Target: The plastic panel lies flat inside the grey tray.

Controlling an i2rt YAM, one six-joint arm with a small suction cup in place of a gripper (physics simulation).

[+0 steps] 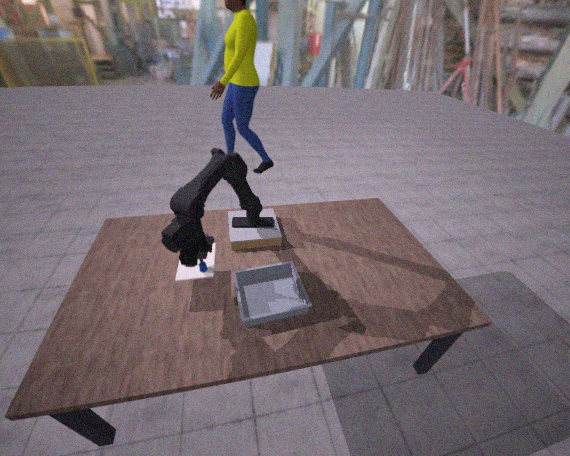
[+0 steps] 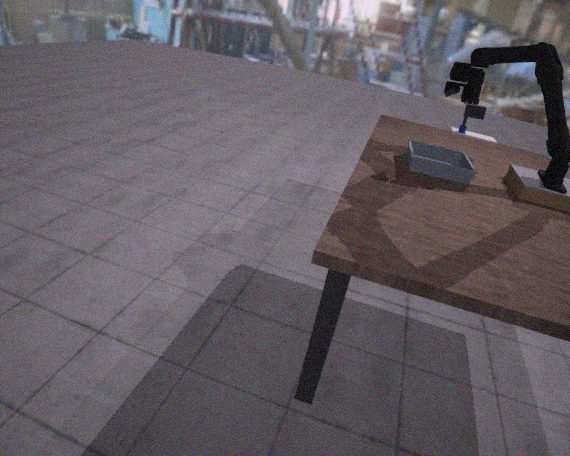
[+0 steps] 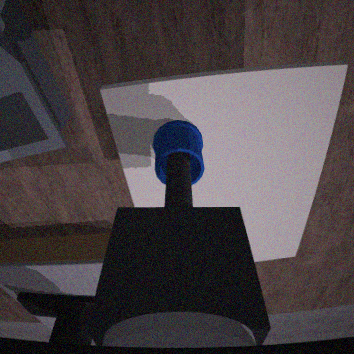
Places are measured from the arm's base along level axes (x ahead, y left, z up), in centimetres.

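Where they show: hand, its tool point: [image 1: 204,270] [image 2: 461,134] [image 3: 178,135]; arm's base, origin of its link: [image 1: 253,222] [image 2: 551,182] [image 3: 79,305].
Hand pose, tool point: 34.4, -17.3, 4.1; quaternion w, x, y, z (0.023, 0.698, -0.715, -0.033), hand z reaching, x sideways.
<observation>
Each offset is from my tool point to the centre of the thing, as dx, dy, dz. Level surfaces: height alone.
The white plastic panel @[-4.6, -3.3, +0.5] [image 1: 189,271] [image 2: 480,135] [image 3: 253,158] is at the left of the wooden table @[dz -9.3] [image 1: 374,253], to the left of the grey tray @[+5.2, +24.0, -6.8] [image 1: 274,315] [image 2: 439,167] [image 3: 53,135]. My blue suction cup [image 1: 203,267] [image 2: 462,128] [image 3: 178,140] presses on the panel's top near its tray-side edge and holds it just above the table. The panel hangs level. The tray has nothing in it.
The arm's base stands on a pale block [image 1: 256,235] behind the tray. A person in a yellow top [image 1: 240,68] walks on the floor behind the table. The table's edge lies not far left of the panel.
</observation>
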